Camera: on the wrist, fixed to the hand. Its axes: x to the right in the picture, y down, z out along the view.
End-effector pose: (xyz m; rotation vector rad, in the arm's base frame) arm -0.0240 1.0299 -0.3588 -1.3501 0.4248 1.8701
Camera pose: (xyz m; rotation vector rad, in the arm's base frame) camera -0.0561 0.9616 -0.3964 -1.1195 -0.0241 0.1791
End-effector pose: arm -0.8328 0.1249 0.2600 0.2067 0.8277 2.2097
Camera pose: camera -0.9002 0.0765 0.2750 -0.5581 1.1684 0.5796
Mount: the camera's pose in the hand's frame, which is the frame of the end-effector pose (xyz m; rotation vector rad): 0.0118 0.0742 -0.0383 0.4949 0.4498 -1.5371
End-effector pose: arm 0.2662 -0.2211 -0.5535 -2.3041 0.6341 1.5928
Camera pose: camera 0.2642 -0.3053 -0.5487 -1.7675 -0.5764 0.1611
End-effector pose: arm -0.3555 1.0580 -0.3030 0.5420 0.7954 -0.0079
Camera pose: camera -0.3578 1.1422 -0.2988 0.2684 1.5025 -1.5745
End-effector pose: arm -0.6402 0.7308 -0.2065 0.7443 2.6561 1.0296
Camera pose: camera -0.6353 0.7617 -0.1282 -1.4799 2.6134 0.0565
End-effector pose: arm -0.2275 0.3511 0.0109 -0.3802 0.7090 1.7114
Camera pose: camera -0.3061 0.3260 -0.0064 -0.6997 0.7747 -0.0156
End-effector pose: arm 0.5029 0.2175 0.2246 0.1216 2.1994 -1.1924
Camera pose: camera 0.5018 0.2886 0.1793 1.0179 -1.4847 1.8535
